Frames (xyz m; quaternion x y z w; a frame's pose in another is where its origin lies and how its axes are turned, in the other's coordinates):
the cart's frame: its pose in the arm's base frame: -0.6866 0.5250 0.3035 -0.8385 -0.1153 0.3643 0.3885
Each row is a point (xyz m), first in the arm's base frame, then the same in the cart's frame.
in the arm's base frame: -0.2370 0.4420 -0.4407
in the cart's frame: 0.6667 0.5628 -0.0400
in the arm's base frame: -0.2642 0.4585 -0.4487
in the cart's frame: 0.6595 0.5600 -0.0081
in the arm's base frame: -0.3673 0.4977 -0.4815
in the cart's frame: 0.6223 0.5671 0.1005
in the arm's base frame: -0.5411 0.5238 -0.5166
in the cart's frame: 0.5300 0.5909 0.2523
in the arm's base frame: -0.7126 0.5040 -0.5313
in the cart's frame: 0.4068 0.6304 0.3675
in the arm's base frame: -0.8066 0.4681 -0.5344
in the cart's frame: 0.3248 0.6653 0.4143
